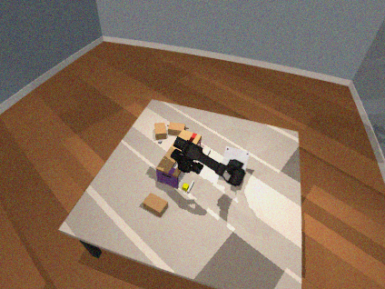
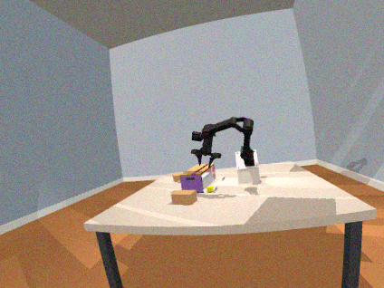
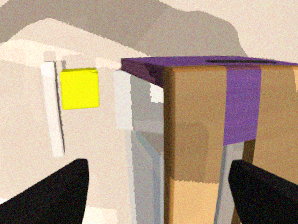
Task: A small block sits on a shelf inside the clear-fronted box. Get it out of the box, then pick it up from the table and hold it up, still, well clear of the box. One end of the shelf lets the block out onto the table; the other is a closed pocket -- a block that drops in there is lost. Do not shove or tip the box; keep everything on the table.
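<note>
Right now my gripper tip is 2 cm past the yellow block, 1 cm to the right of it and 15 cm above it. The rest, counted from my gripper tip: box (4 cm ahead, 16 cm to the right, 10 cm below).
</note>
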